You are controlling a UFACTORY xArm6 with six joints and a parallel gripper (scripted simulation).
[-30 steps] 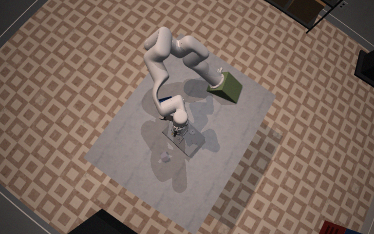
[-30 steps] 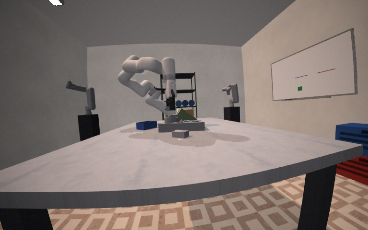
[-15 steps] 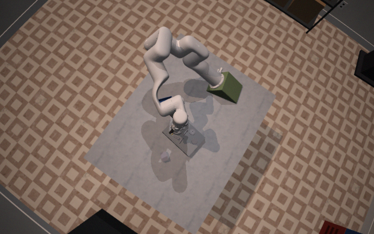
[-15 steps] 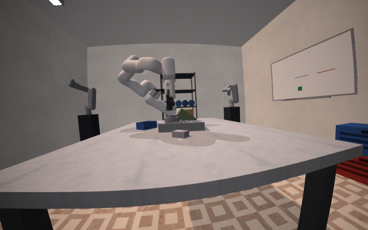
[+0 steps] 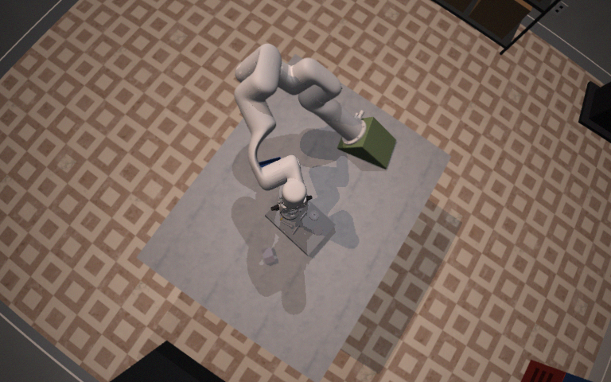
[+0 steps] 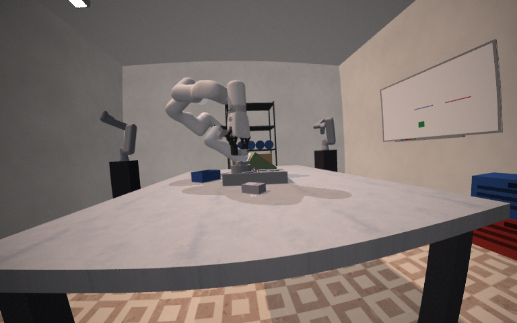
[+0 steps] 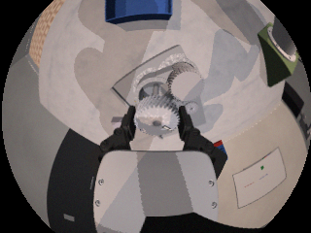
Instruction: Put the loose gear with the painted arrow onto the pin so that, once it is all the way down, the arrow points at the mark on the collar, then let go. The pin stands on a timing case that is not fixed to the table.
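Right now my hand is 10 mm above the toothed gear. The rest, counted from my hand: blue box 110 mm behind, 150 mm to the right, 120 mm below; then small grey block 210 mm ahead, 10 mm to the left, 120 mm below.
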